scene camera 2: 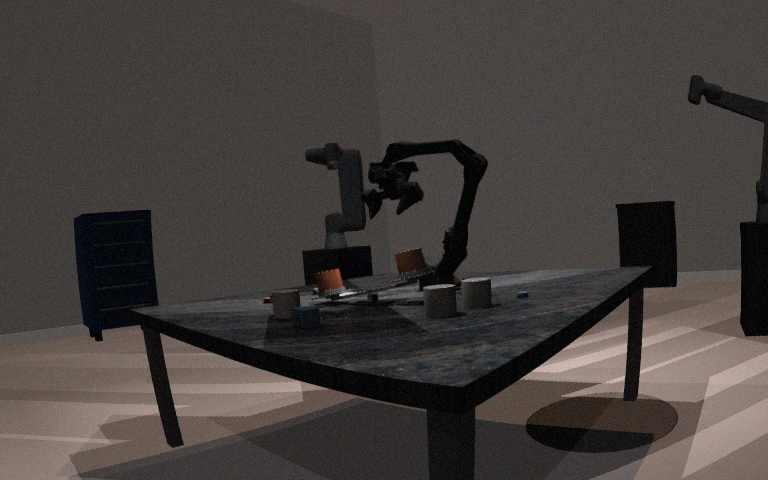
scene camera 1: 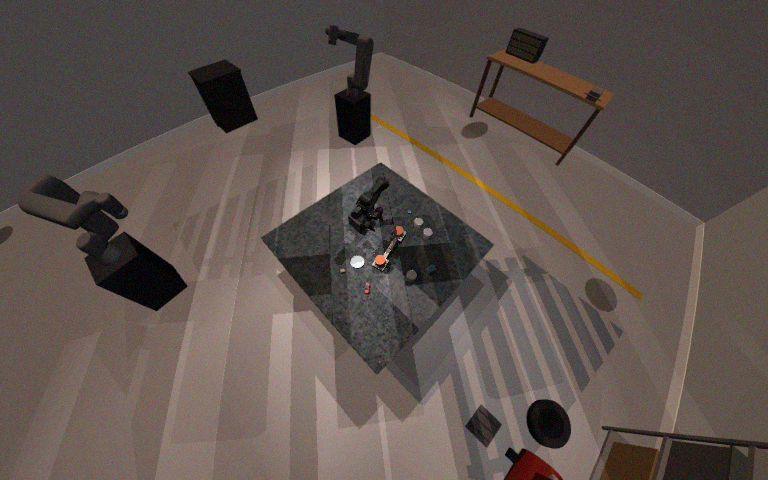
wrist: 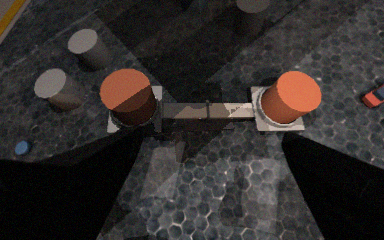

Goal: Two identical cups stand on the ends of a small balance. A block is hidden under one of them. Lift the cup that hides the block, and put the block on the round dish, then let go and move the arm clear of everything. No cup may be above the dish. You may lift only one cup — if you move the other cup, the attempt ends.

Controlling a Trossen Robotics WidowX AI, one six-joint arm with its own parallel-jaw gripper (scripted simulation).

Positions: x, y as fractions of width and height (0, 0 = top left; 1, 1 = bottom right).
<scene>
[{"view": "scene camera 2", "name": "my gripper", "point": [0.50, 0.45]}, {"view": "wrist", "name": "my gripper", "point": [0.55, 0.56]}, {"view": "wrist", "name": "balance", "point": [0.54, 0.46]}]
</scene>
